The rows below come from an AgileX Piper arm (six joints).
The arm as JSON. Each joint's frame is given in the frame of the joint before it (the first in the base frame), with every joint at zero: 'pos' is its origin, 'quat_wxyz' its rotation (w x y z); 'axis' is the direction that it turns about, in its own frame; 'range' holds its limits. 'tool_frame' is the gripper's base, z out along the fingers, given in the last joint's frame.
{
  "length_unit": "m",
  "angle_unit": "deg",
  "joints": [
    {
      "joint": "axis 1",
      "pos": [
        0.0,
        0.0,
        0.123
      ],
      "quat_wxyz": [
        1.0,
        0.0,
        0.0,
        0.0
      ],
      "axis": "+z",
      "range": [
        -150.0,
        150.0
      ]
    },
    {
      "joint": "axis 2",
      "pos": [
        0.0,
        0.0,
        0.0
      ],
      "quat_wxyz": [
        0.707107,
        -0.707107,
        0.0,
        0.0
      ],
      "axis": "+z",
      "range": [
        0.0,
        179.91
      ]
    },
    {
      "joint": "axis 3",
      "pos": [
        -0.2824,
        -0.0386,
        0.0
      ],
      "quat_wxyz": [
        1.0,
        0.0,
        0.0,
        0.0
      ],
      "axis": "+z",
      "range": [
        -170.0,
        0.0
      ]
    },
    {
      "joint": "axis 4",
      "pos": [
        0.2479,
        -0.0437,
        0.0
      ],
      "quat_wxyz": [
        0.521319,
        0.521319,
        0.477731,
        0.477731
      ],
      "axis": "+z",
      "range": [
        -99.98,
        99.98
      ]
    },
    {
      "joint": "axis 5",
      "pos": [
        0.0,
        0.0,
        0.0
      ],
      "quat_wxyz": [
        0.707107,
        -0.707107,
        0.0,
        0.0
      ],
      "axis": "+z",
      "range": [
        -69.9,
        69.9
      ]
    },
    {
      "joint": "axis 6",
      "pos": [
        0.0,
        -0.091,
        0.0
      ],
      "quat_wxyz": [
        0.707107,
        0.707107,
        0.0,
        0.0
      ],
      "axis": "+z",
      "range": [
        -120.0,
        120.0
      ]
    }
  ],
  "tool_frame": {
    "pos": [
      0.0,
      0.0,
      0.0
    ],
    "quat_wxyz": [
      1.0,
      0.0,
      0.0,
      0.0
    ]
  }
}
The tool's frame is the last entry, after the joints.
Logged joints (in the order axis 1, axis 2, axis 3, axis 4, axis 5, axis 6), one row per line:
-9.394 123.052 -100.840 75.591 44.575 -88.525
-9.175 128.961 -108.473 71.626 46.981 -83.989
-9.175 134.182 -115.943 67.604 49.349 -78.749
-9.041 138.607 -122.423 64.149 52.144 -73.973
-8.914 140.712 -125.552 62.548 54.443 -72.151
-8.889 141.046 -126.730 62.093 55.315 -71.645
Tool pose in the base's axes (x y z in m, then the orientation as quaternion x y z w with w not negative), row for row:
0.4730 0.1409 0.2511 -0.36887 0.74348 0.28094 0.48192
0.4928 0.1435 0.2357 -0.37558 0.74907 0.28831 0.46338
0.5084 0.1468 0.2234 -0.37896 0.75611 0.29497 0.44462
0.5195 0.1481 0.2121 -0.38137 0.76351 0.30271 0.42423
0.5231 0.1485 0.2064 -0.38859 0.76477 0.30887 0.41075
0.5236 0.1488 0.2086 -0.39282 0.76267 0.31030 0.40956
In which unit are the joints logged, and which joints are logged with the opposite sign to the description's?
The joints are logged in degrees. Opposite sign: axis 1.
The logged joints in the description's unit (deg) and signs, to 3 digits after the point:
9.394 123.052 -100.840 75.591 44.575 -88.525
9.175 128.961 -108.473 71.626 46.981 -83.989
9.175 134.182 -115.943 67.604 49.349 -78.749
9.041 138.607 -122.423 64.149 52.144 -73.973
8.914 140.712 -125.552 62.548 54.443 -72.151
8.889 141.046 -126.730 62.093 55.315 -71.645

